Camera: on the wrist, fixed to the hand. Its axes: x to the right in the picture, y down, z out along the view.
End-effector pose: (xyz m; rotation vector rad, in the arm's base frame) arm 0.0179 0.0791 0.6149 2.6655 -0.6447 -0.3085
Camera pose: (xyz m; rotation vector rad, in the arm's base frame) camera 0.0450 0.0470 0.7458 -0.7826 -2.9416 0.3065
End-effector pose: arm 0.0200 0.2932 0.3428 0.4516 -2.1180 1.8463
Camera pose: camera -0.0283 0.4164 0.3055 1.4580 0.2795 -0.3168
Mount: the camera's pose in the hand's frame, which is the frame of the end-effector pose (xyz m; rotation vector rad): 0.0230 0.0695 -0.1164 -0.1264 0.3279 -3.0711
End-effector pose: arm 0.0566 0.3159 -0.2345 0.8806 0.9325 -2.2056
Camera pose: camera 0.1319 0.3591 -0.3411 0.5568 -0.8494 0.5509
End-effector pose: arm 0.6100 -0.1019 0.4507 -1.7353 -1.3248 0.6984
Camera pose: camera 0.7464 -0.1194 0.4510 1.2110 -1.7560 -1.3101
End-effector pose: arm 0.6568 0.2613 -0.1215 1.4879 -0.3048 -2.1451
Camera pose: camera 0.7771 0.2022 -0.1521 -0.4350 -1.3149 0.4787
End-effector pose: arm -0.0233 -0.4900 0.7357 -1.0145 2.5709 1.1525
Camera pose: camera -0.0694 -0.5511 0.8499 -2.4221 -0.8637 -0.1721
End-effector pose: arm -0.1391 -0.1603 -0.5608 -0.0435 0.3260 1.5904
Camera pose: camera -0.2288 -0.1659 -0.6649 -0.5524 0.0628 -1.4697
